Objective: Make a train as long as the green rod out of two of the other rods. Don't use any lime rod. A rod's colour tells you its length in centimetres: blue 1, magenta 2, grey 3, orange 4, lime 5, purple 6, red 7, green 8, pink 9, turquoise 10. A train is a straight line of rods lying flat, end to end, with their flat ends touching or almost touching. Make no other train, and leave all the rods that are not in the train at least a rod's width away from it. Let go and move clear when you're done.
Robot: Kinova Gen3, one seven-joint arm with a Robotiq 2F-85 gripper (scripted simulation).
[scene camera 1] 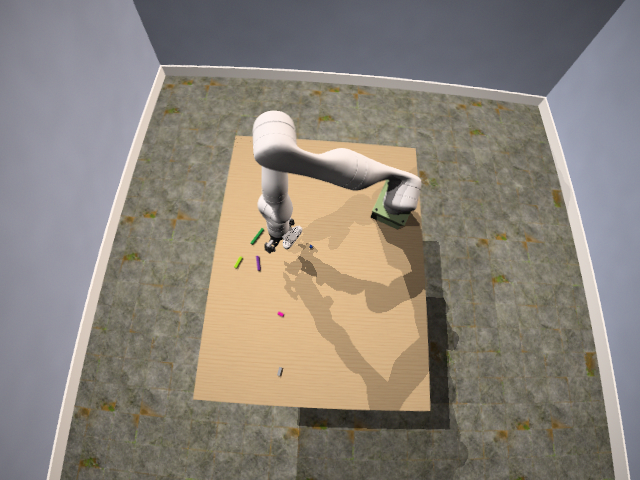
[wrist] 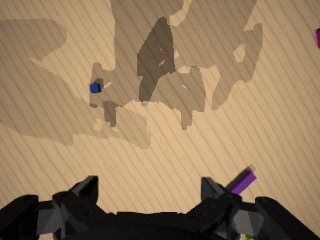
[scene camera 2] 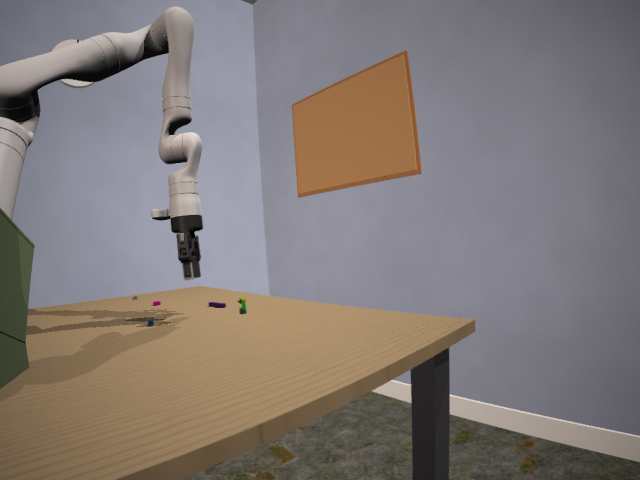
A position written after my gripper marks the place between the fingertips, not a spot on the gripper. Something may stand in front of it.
Note:
I see my gripper [scene camera 2: 193, 278].
My gripper also shows in the wrist view [wrist: 149, 187].

